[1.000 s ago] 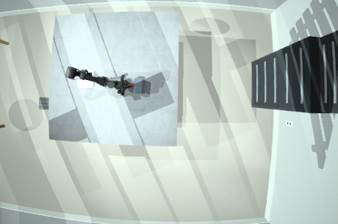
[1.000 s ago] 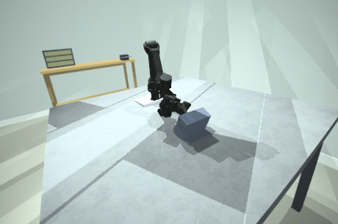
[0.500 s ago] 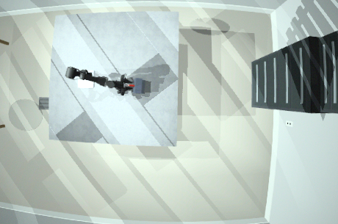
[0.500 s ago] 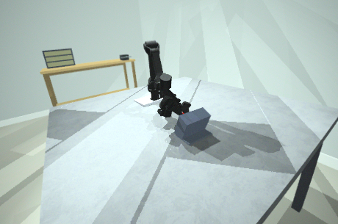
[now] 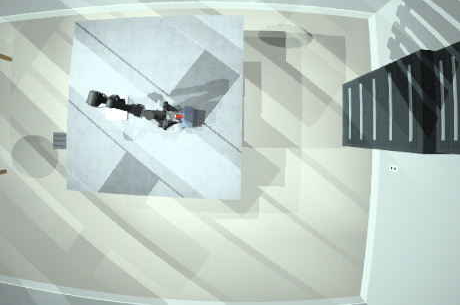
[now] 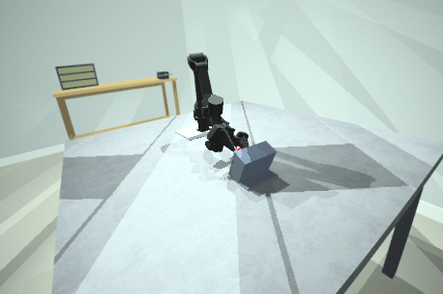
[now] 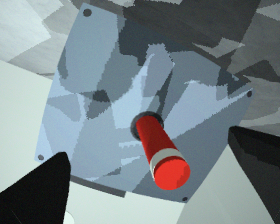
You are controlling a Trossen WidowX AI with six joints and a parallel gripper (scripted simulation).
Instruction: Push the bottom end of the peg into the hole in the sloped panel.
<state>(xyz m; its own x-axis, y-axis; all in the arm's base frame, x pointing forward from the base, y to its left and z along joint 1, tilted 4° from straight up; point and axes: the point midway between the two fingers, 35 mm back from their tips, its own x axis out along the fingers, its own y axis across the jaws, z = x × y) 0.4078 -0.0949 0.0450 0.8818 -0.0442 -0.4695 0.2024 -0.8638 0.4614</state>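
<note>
My gripper tip is now 1 cm past the round red peg. Also, from my gripper tip: blue-grey sloped panel 5 cm ahead, 2 cm below.
</note>
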